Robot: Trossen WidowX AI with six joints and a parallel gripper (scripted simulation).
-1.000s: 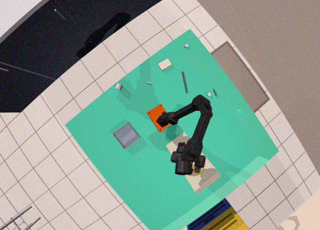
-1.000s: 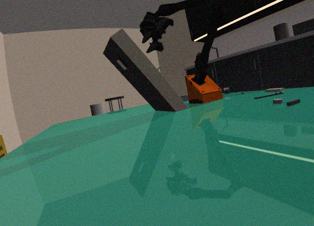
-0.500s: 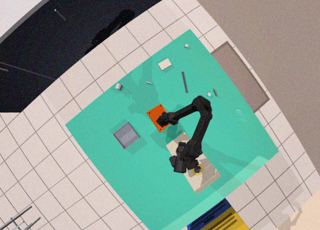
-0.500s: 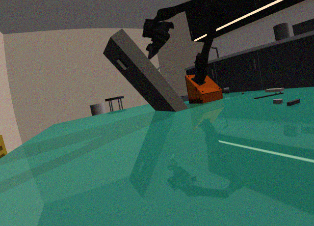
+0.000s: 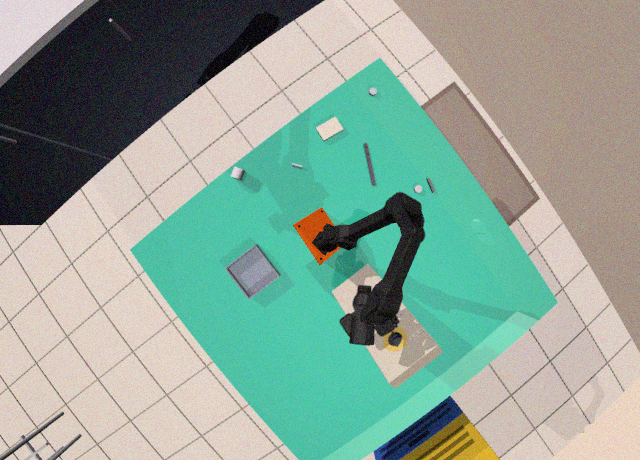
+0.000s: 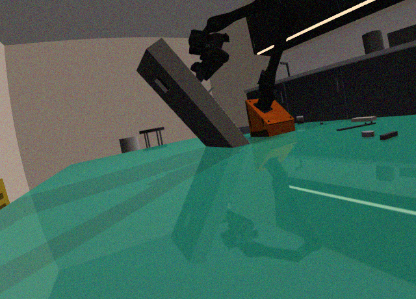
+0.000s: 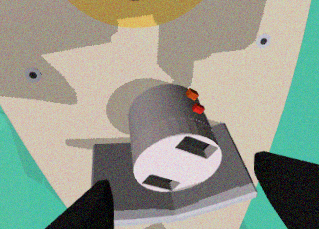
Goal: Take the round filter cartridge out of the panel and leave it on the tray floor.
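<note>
Right now the round grey filter cartridge is 20 mm ahead of my gripper tip and 30 mm below it. Also, from my gripper tip: beige block 560 mm behind, 360 mm to the left, 220 mm below; then grey service panel 60 mm ahead, 50 mm below; then grey square tray 370 mm behind, 240 mm to the right, 220 mm below.
</note>
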